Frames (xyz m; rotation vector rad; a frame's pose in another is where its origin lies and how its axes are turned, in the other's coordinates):
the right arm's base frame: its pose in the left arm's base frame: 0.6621 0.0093 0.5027 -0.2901 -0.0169 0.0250
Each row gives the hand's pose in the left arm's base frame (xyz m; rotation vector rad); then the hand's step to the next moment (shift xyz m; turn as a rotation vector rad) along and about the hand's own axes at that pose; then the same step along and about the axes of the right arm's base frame.
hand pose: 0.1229 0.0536 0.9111 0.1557 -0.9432 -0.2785
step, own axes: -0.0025 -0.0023 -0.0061 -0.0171 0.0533 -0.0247
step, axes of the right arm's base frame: 0.0031 0.0003 -0.0063 0.0209 0.0575 0.0021
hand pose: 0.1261 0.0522 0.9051 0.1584 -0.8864 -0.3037
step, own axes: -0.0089 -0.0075 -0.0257 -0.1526 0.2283 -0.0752
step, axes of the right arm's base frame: 0.0129 0.0030 -0.0249 0.0186 0.2834 -0.0199
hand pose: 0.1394 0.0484 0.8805 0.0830 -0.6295 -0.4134
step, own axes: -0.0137 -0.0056 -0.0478 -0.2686 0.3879 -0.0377
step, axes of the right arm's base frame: 0.0154 0.0113 -0.0462 -0.0269 0.4713 0.0346
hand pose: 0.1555 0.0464 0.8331 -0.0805 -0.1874 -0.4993
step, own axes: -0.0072 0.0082 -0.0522 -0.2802 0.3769 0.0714
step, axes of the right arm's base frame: 0.0055 0.0190 -0.0495 -0.0579 0.4507 0.1383
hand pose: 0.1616 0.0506 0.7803 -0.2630 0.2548 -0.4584
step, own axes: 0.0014 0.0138 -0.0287 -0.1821 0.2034 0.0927
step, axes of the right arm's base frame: -0.0021 0.0145 -0.0283 -0.0404 0.2511 0.1358
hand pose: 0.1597 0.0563 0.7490 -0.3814 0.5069 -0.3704
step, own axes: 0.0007 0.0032 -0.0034 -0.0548 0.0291 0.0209
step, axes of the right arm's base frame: -0.0005 0.0028 -0.0038 -0.0244 0.0451 0.0407
